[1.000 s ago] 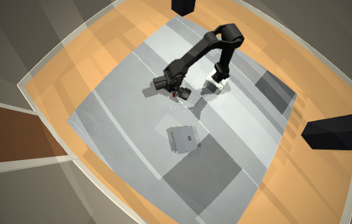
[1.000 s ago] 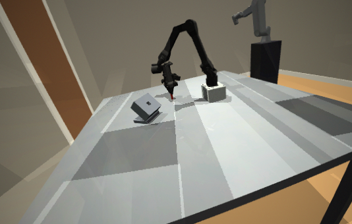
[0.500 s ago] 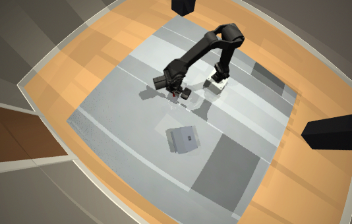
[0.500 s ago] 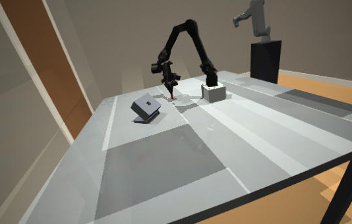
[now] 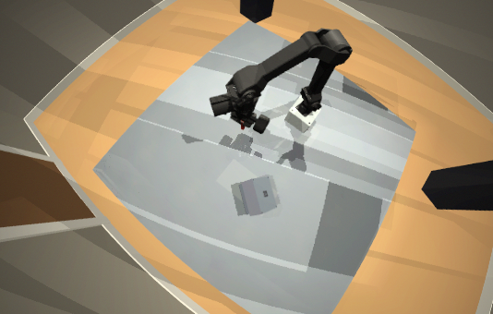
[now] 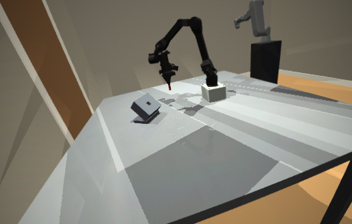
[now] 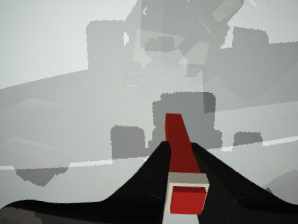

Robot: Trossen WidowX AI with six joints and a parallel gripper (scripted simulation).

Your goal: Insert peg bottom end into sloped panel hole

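My gripper tip is 25 cm to the right of the sloped grey panel, 13 cm short of it and 4 cm above it. The rest, counted from my gripper tip: red square peg 2 cm above.
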